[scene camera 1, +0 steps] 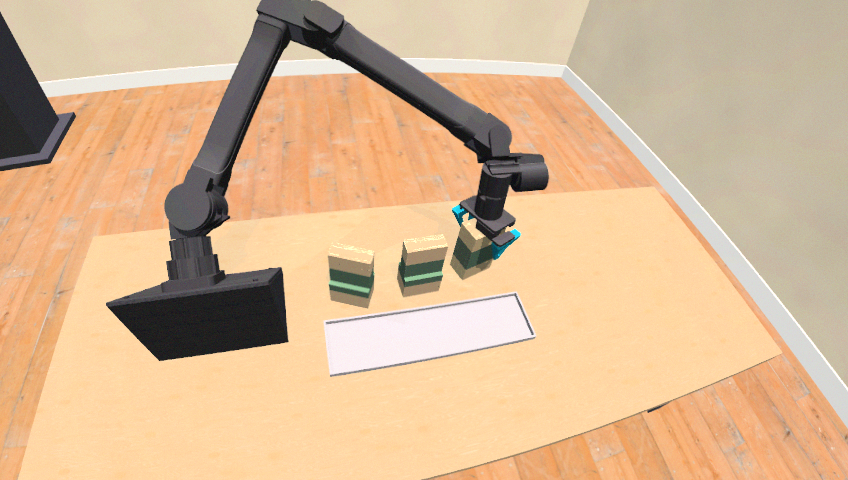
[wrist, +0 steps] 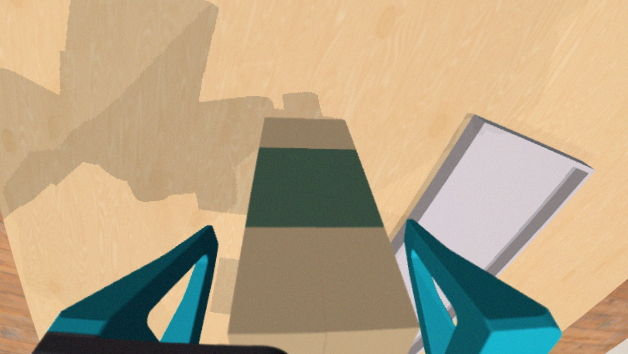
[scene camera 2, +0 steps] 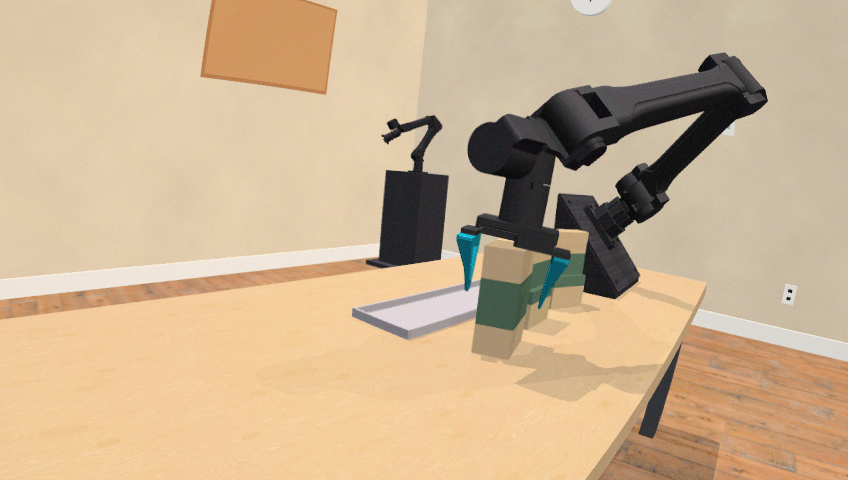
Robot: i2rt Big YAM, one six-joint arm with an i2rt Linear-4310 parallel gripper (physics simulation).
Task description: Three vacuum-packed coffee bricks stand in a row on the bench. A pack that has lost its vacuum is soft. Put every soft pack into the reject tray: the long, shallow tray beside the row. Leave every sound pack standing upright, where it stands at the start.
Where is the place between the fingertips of the gripper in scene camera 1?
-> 480,245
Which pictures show the gripper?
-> Scene camera 1, the wrist view and scene camera 2: all of them.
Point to a reject tray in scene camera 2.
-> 415,297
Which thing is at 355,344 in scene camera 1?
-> A reject tray.
